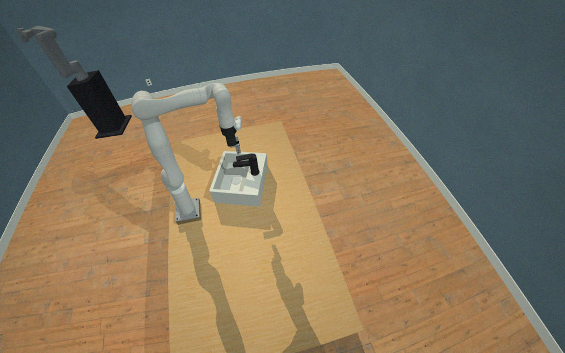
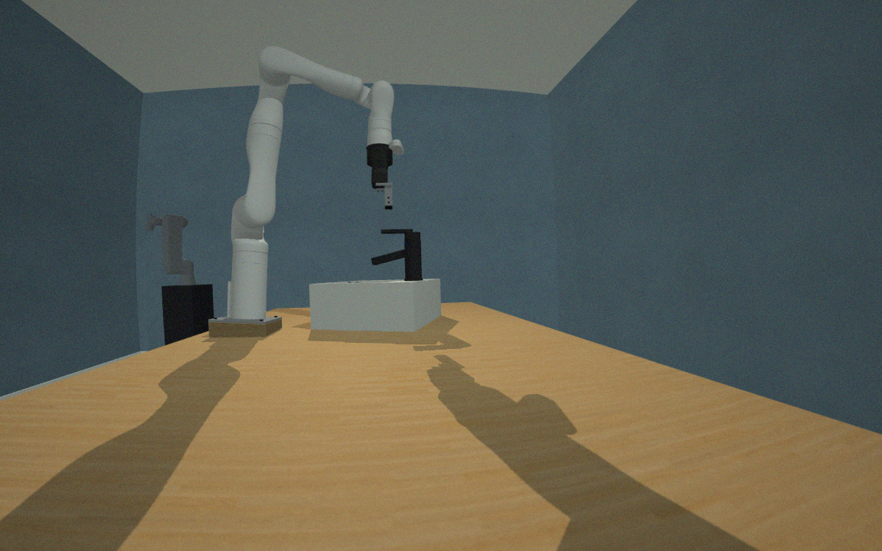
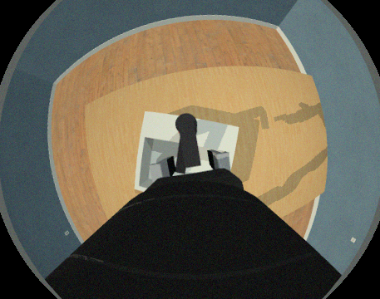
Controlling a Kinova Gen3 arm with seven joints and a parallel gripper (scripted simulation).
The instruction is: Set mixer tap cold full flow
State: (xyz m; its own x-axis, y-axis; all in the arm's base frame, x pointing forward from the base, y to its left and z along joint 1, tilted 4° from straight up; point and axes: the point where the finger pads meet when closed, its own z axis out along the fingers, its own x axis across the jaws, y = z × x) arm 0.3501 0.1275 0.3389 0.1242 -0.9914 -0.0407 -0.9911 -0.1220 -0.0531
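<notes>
The lever is 90 mm below my hand and 20 mm ahead of it. The rest, counted from my hand: white basin (320 mm below, 50 mm behind, 40 mm to the left).
</notes>
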